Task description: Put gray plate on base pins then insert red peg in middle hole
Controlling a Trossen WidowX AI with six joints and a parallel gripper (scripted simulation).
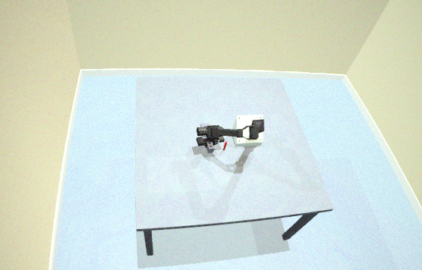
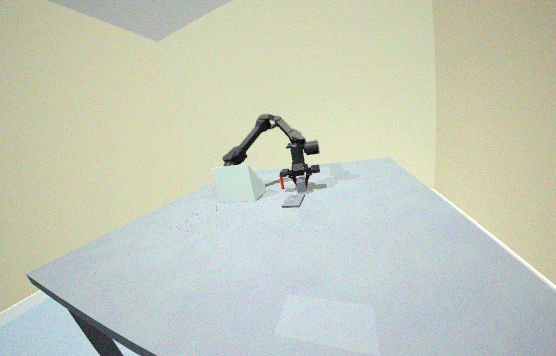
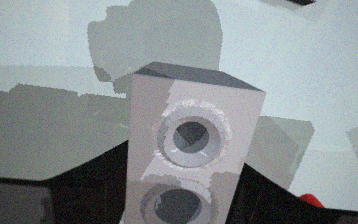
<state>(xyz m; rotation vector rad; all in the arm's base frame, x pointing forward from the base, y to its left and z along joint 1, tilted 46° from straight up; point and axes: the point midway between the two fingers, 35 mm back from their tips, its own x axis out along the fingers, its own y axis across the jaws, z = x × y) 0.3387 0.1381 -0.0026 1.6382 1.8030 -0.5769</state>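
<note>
My gripper tip is now 150 mm to the left of the base. Also, from my gripper tip: red peg 110 mm behind, 20 mm to the left, 30 mm above; gray plate 30 mm above.
</note>
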